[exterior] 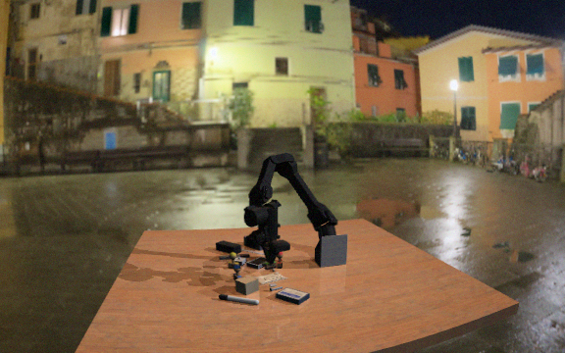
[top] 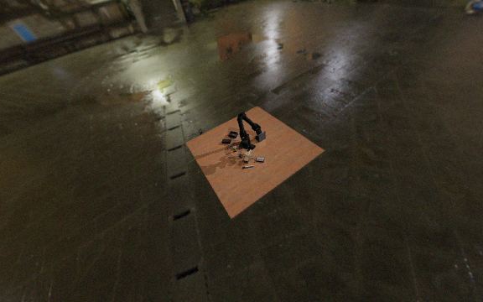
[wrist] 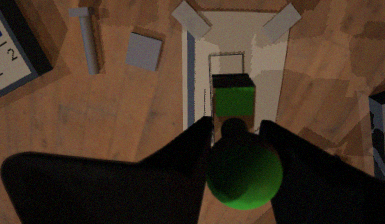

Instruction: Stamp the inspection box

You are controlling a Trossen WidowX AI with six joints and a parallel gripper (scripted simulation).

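The white card is 70 mm below my gripper tip. Round my gripper tip: blue stamp: 120 mm ahead, 50 mm below, 20 mm to the left; then tan cube: 110 mm to the left, 80 mm ahead, 40 mm below; then PASS stamp: right at my gripper tip.
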